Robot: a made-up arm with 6 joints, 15 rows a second.
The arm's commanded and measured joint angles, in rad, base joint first. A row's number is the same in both.
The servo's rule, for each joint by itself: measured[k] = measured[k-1] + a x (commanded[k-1-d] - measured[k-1]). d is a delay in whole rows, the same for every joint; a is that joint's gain. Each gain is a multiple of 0.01, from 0.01 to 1. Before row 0 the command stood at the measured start. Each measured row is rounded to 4 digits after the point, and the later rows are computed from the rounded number. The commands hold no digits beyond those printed.
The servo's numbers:
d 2
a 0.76 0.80 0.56 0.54 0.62 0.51
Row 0, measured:
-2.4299, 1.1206, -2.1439, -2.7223, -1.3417, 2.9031
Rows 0 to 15, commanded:
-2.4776, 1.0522, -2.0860, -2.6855, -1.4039, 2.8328
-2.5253, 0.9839, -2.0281, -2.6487, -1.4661, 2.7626
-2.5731, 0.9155, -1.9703, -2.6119, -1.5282, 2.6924
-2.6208, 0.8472, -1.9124, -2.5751, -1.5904, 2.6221
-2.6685, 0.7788, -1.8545, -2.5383, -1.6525, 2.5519
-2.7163, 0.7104, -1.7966, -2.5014, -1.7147, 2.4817
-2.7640, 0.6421, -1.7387, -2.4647, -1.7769, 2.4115
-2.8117, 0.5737, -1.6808, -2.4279, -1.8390, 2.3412
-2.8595, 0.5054, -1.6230, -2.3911, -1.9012, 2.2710
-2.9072, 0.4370, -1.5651, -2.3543, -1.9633, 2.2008
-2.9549, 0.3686, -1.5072, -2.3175, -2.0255, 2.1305
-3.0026, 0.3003, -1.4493, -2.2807, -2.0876, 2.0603
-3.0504, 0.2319, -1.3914, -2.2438, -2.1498, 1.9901
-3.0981, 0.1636, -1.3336, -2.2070, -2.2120, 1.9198
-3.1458, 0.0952, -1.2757, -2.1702, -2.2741, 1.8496
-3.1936, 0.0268, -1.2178, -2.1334, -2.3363, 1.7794
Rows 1 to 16, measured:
-2.4299, 1.1206, -2.1439, -2.7223, -1.3417, 2.9031
-2.4299, 1.1206, -2.1439, -2.7223, -1.3417, 2.9031
-2.4662, 1.0659, -2.1115, -2.7024, -1.3803, 2.8672
-2.5111, 1.0003, -2.0648, -2.6734, -1.4335, 2.8139
-2.5582, 0.9325, -2.0119, -2.6402, -1.4922, 2.7519
-2.6058, 0.8643, -1.9562, -2.6050, -1.5531, 2.6857
-2.6535, 0.7959, -1.8992, -2.5690, -1.6147, 2.6175
-2.7012, 0.7275, -1.8417, -2.5325, -1.6767, 2.5482
-2.7489, 0.6592, -1.7840, -2.4959, -1.7388, 2.4785
-2.7966, 0.5908, -1.7262, -2.4592, -1.8009, 2.4085
-2.8444, 0.5225, -1.6684, -2.4224, -1.8631, 2.3384
-2.8921, 0.4541, -1.6106, -2.3856, -1.9252, 2.2682
-2.9398, 0.3857, -1.5527, -2.3488, -1.9874, 2.1980
-2.9875, 0.3174, -1.4948, -2.3120, -2.0495, 2.1278
-3.0353, 0.2490, -1.4369, -2.2752, -2.1117, 2.0576
-3.0830, 0.1807, -1.3791, -2.2384, -2.1739, 1.9873

